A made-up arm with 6 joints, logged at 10 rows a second.
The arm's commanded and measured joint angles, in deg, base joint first. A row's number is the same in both.
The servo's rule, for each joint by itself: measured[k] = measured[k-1] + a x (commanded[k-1-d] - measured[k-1]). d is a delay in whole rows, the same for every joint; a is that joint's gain. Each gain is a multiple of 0.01, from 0.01 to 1. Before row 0 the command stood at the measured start. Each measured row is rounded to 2 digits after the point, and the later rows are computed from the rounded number. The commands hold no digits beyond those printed.
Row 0, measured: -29.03, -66.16, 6.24, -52.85, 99.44, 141.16
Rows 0 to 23, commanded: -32.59, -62.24, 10.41, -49.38, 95.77, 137.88; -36.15, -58.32, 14.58, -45.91, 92.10, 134.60; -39.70, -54.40, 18.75, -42.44, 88.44, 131.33; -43.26, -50.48, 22.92, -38.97, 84.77, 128.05; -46.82, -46.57, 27.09, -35.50, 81.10, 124.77; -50.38, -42.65, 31.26, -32.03, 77.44, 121.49; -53.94, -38.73, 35.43, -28.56, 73.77, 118.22; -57.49, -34.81, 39.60, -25.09, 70.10, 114.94; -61.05, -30.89, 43.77, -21.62, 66.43, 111.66; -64.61, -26.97, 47.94, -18.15, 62.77, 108.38; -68.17, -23.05, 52.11, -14.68, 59.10, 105.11; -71.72, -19.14, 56.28, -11.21, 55.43, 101.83; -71.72, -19.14, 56.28, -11.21, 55.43, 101.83; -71.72, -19.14, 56.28, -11.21, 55.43, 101.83; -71.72, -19.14, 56.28, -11.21, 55.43, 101.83; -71.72, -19.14, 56.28, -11.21, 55.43, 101.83; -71.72, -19.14, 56.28, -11.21, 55.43, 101.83; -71.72, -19.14, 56.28, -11.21, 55.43, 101.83; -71.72, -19.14, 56.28, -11.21, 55.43, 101.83; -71.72, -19.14, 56.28, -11.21, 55.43, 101.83; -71.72, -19.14, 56.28, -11.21, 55.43, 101.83; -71.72, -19.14, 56.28, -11.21, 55.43, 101.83; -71.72, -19.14, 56.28, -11.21, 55.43, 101.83; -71.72, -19.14, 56.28, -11.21, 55.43, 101.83
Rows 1 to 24, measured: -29.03, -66.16, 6.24, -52.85, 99.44, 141.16; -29.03, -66.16, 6.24, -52.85, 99.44, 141.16; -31.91, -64.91, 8.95, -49.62, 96.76, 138.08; -35.34, -62.80, 12.61, -46.17, 93.36, 134.81; -38.87, -60.11, 16.60, -42.70, 89.77, 131.54; -42.43, -57.03, 20.71, -39.23, 86.12, 128.26; -45.99, -53.68, 24.86, -35.76, 82.46, 124.98; -49.55, -50.15, 29.02, -32.29, 78.80, 121.70; -53.11, -46.50, 33.19, -28.82, 75.13, 118.43; -56.66, -42.76, 37.36, -25.35, 71.46, 115.15; -60.22, -38.96, 41.53, -21.88, 67.79, 111.87; -63.78, -35.12, 45.70, -18.41, 64.13, 108.59; -67.34, -31.26, 49.87, -14.94, 60.46, 105.32; -70.89, -27.38, 54.04, -11.47, 56.79, 102.04; -71.56, -24.74, 55.50, -11.23, 55.80, 101.84; -71.69, -22.95, 56.01, -11.21, 55.53, 101.83; -71.71, -21.73, 56.19, -11.21, 55.46, 101.83; -71.72, -20.90, 56.25, -11.21, 55.44, 101.83; -71.72, -20.34, 56.27, -11.21, 55.43, 101.83; -71.72, -19.96, 56.28, -11.21, 55.43, 101.83; -71.72, -19.70, 56.28, -11.21, 55.43, 101.83; -71.72, -19.52, 56.28, -11.21, 55.43, 101.83; -71.72, -19.40, 56.28, -11.21, 55.43, 101.83; -71.72, -19.32, 56.28, -11.21, 55.43, 101.83
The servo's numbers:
d 2
a 0.81 0.32 0.65 0.93 0.73 0.94

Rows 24 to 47, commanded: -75.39, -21.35, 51.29, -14.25, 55.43, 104.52; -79.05, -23.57, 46.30, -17.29, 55.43, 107.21; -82.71, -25.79, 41.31, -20.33, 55.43, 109.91; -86.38, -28.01, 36.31, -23.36, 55.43, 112.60; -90.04, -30.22, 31.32, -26.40, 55.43, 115.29; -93.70, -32.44, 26.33, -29.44, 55.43, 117.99; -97.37, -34.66, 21.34, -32.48, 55.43, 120.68; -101.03, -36.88, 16.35, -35.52, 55.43, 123.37; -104.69, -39.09, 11.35, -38.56, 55.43, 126.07; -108.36, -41.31, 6.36, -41.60, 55.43, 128.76; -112.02, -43.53, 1.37, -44.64, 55.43, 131.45; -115.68, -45.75, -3.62, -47.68, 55.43, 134.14; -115.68, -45.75, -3.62, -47.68, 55.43, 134.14; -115.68, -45.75, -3.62, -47.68, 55.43, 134.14; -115.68, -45.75, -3.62, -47.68, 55.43, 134.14; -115.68, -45.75, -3.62, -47.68, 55.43, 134.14; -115.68, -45.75, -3.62, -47.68, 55.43, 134.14; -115.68, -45.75, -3.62, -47.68, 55.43, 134.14; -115.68, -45.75, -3.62, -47.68, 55.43, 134.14; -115.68, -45.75, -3.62, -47.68, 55.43, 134.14; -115.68, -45.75, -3.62, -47.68, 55.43, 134.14; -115.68, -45.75, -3.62, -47.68, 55.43, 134.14; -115.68, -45.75, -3.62, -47.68, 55.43, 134.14; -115.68, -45.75, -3.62, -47.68, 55.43, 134.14
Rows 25 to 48, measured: -71.72, -19.26, 56.28, -11.21, 55.43, 101.83; -71.72, -19.22, 56.28, -11.21, 55.43, 101.83; -74.69, -19.90, 53.04, -14.04, 55.43, 104.36; -78.22, -21.07, 48.66, -17.06, 55.43, 107.04; -81.86, -22.58, 43.88, -20.10, 55.43, 109.74; -85.52, -24.32, 38.96, -23.13, 55.43, 112.43; -89.18, -26.21, 33.99, -26.17, 55.43, 115.12; -92.84, -28.20, 29.01, -29.21, 55.43, 117.82; -96.51, -30.27, 24.02, -32.25, 55.43, 120.51; -100.17, -32.39, 19.03, -35.29, 55.43, 123.20; -103.83, -34.53, 14.04, -38.33, 55.43, 125.90; -107.50, -36.70, 9.05, -41.37, 55.43, 128.59; -111.16, -38.89, 4.06, -44.41, 55.43, 131.28; -114.82, -41.09, -0.93, -47.45, 55.43, 133.97; -115.52, -42.58, -2.68, -47.66, 55.43, 134.13; -115.65, -43.59, -3.29, -47.68, 55.43, 134.14; -115.67, -44.28, -3.50, -47.68, 55.43, 134.14; -115.68, -44.75, -3.58, -47.68, 55.43, 134.14; -115.68, -45.07, -3.61, -47.68, 55.43, 134.14; -115.68, -45.29, -3.62, -47.68, 55.43, 134.14; -115.68, -45.44, -3.62, -47.68, 55.43, 134.14; -115.68, -45.54, -3.62, -47.68, 55.43, 134.14; -115.68, -45.61, -3.62, -47.68, 55.43, 134.14; -115.68, -45.65, -3.62, -47.68, 55.43, 134.14
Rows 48 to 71, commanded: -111.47, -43.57, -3.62, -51.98, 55.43, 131.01; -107.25, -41.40, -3.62, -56.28, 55.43, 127.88; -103.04, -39.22, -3.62, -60.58, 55.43, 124.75; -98.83, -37.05, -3.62, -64.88, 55.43, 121.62; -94.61, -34.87, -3.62, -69.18, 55.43, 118.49; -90.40, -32.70, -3.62, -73.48, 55.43, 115.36; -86.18, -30.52, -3.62, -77.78, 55.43, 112.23; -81.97, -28.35, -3.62, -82.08, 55.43, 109.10; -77.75, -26.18, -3.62, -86.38, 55.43, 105.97; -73.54, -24.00, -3.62, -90.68, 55.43, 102.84; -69.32, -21.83, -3.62, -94.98, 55.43, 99.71; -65.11, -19.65, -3.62, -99.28, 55.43, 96.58; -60.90, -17.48, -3.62, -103.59, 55.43, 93.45; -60.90, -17.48, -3.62, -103.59, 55.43, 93.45; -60.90, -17.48, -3.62, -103.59, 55.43, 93.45; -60.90, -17.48, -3.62, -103.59, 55.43, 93.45; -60.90, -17.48, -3.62, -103.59, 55.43, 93.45; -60.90, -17.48, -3.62, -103.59, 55.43, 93.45; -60.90, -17.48, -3.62, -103.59, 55.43, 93.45; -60.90, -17.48, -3.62, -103.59, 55.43, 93.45; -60.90, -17.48, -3.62, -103.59, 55.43, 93.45; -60.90, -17.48, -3.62, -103.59, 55.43, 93.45; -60.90, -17.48, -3.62, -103.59, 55.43, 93.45; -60.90, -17.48, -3.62, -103.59, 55.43, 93.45
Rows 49 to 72, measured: -115.68, -45.68, -3.62, -47.68, 55.43, 134.14; -115.68, -45.70, -3.62, -47.68, 55.43, 134.14; -112.27, -45.02, -3.62, -51.68, 55.43, 131.20; -108.20, -43.86, -3.62, -55.96, 55.43, 128.08; -104.02, -42.38, -3.62, -60.26, 55.43, 124.95; -99.82, -40.67, -3.62, -64.56, 55.43, 121.82; -95.60, -38.81, -3.62, -68.86, 55.43, 118.69; -91.39, -36.85, -3.62, -73.16, 55.43, 115.56; -87.17, -34.82, -3.62, -77.46, 55.43, 112.43; -82.96, -32.75, -3.62, -81.76, 55.43, 109.30; -78.74, -30.65, -3.62, -86.06, 55.43, 106.17; -74.53, -28.52, -3.62, -90.36, 55.43, 103.04; -70.31, -26.38, -3.62, -94.66, 55.43, 99.91; -66.10, -24.23, -3.62, -98.96, 55.43, 96.78; -61.89, -22.07, -3.62, -103.27, 55.43, 93.65; -61.09, -20.60, -3.62, -103.57, 55.43, 93.46; -60.94, -19.60, -3.62, -103.59, 55.43, 93.45; -60.91, -18.92, -3.62, -103.59, 55.43, 93.45; -60.90, -18.46, -3.62, -103.59, 55.43, 93.45; -60.90, -18.15, -3.62, -103.59, 55.43, 93.45; -60.90, -17.94, -3.62, -103.59, 55.43, 93.45; -60.90, -17.79, -3.62, -103.59, 55.43, 93.45; -60.90, -17.69, -3.62, -103.59, 55.43, 93.45; -60.90, -17.62, -3.62, -103.59, 55.43, 93.45
